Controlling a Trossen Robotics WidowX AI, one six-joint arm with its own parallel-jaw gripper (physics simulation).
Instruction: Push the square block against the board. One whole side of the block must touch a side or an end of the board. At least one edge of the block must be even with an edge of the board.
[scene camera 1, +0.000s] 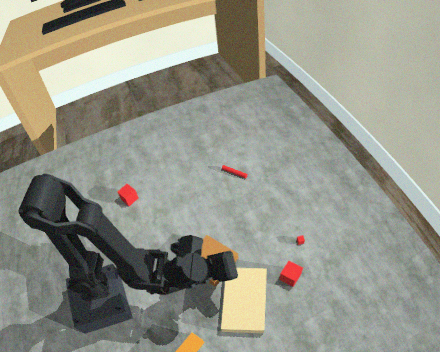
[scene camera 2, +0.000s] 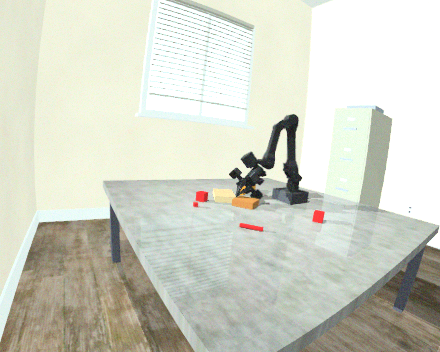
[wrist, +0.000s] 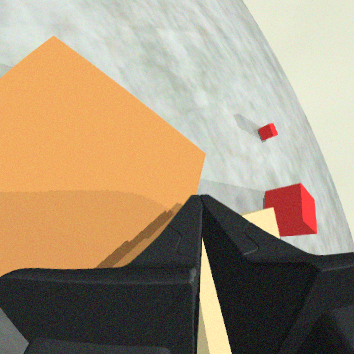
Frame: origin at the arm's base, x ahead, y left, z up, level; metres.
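Seen in the pictures: gripper, between the fingertips: (scene camera 2: 236, 196) (wrist: 198, 202); arm's base, origin of its link: (scene camera 1: 95, 287) (scene camera 2: 292, 191).
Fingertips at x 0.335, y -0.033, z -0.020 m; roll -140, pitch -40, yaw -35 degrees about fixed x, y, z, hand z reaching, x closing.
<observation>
Offsets run from my fingertips to a thing's top centre. "spot": to the spot under its first point.
The orange square block {0.036 m back, 0.031 m left, 0.007 m down} (scene camera 1: 216, 249) (scene camera 2: 245, 203) (wrist: 90, 150) lies flat, partly under the arm in scene camera 1. It is turned at an angle to the board. The cream rectangular board {0.003 m ahead, 0.101 m right, 0.007 m down} (scene camera 1: 244, 302) (scene camera 2: 223, 195) (wrist: 262, 219) lies beside it, partly behind the fingers in the wrist view. One block corner is near the board's upper left corner in scene camera 1; the arm hides whether they touch. My gripper (scene camera 2: 237, 194) (wrist: 198, 202) is shut and empty, with its tips at the block's edge on the board side in the wrist view. Its fingertips are hidden in scene camera 1.
A red cube {0.131 m ahead, 0.083 m right, 0.003 m up} (scene camera 1: 291, 273) (scene camera 2: 201, 196) (wrist: 290, 210) and a tiny red cube {0.199 m ahead, 0.001 m right, 0.021 m down} (scene camera 1: 300, 240) (scene camera 2: 195, 204) (wrist: 268, 131) are beyond the board. A red rod {0.123 m ahead, 0.289 m left, 0.022 m down} (scene camera 1: 234, 171) (scene camera 2: 251, 227) and another red cube {0.203 m back, 0.319 m left, 0.003 m up} (scene camera 1: 128, 195) (scene camera 2: 318, 216) lie farther off. Another orange piece {spot: 0.148 m back, 0.166 m right, 0.006 m down} (scene camera 1: 191, 343) is near the board.
</observation>
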